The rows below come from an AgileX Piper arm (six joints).
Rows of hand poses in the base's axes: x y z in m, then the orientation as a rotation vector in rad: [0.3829, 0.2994, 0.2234, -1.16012, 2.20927, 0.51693]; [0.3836, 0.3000, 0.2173, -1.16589, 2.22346, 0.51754]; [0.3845, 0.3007, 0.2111, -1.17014, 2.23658, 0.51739]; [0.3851, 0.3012, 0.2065, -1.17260, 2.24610, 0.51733]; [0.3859, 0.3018, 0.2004, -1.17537, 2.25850, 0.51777]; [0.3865, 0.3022, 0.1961, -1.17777, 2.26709, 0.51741]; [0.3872, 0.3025, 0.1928, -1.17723, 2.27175, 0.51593]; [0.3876, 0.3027, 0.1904, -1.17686, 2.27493, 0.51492]
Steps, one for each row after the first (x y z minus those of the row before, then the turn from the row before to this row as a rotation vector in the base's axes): [0.0007, 0.0006, -0.0061, -0.00830, 0.01266, 0.00148]; [0.0009, 0.0007, -0.0062, -0.00765, 0.01120, 0.00045]; [0.0006, 0.0005, -0.0046, -0.00529, 0.00805, -0.00008]; [0.0008, 0.0006, -0.0061, -0.00644, 0.01065, -0.00027]; [0.0006, 0.0004, -0.0043, -0.00500, 0.00716, 0.00000]; [0.0007, 0.0003, -0.0033, -0.00275, 0.00297, -0.00156]; [0.0004, 0.0002, -0.0024, -0.00188, 0.00203, -0.00107]
